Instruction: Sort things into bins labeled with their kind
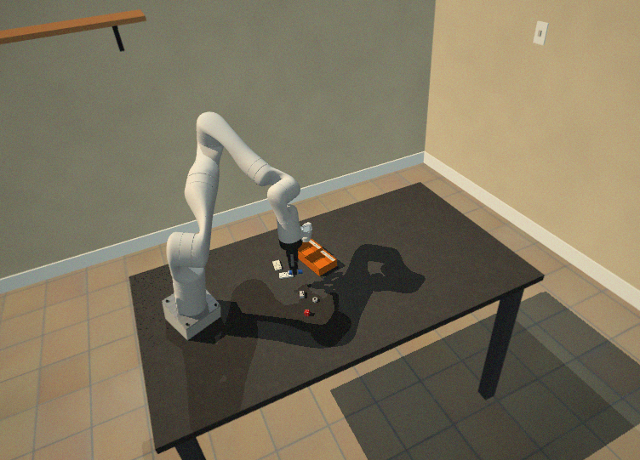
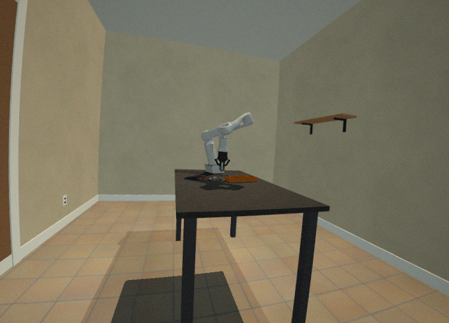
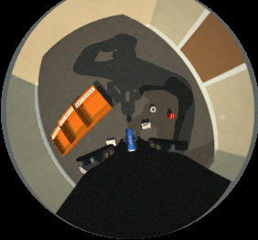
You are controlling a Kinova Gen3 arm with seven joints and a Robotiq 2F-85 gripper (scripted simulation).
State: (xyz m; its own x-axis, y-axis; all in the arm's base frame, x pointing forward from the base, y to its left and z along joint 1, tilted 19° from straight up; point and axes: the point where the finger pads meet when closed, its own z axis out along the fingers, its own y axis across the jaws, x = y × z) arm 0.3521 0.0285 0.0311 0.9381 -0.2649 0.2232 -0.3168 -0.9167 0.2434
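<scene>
The blue cylinder is 2 cm below my hand. Also, from my hand: grey nut 3 cm ahead, 10 cm to the right, 8 cm below; then red die 2 cm behind, 14 cm to the right, 7 cm below.
</scene>
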